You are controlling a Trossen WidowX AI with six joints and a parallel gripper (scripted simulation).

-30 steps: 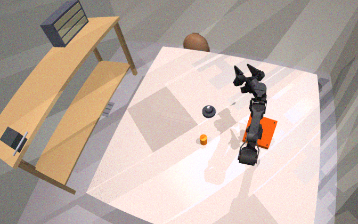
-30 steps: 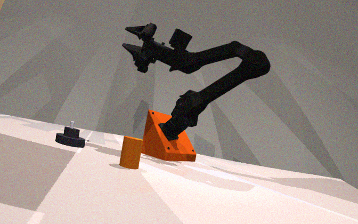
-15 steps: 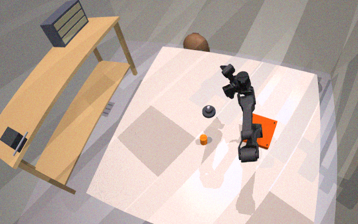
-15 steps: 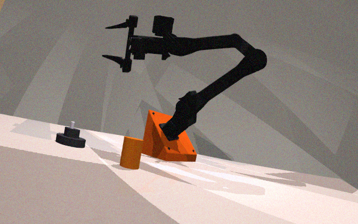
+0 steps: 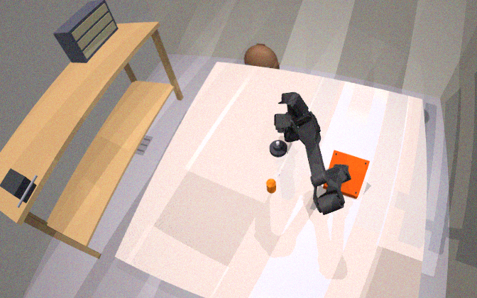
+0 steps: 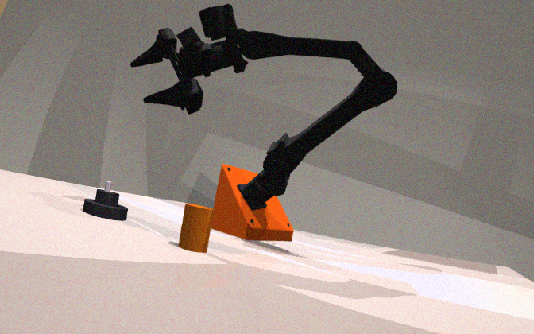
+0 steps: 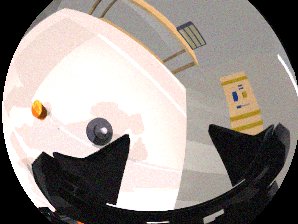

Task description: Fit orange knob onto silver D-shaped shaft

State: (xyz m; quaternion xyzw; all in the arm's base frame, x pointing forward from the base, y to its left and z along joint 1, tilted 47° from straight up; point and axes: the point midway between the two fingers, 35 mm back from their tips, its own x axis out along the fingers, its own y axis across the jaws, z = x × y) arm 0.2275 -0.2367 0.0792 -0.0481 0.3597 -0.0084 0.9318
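Now: the orange knob 21 cm to the left of my gripper tip and 20 cm below it. Round my gripper tip: round pedestal 22 cm below, 1 cm to the left, 1 cm ahead.
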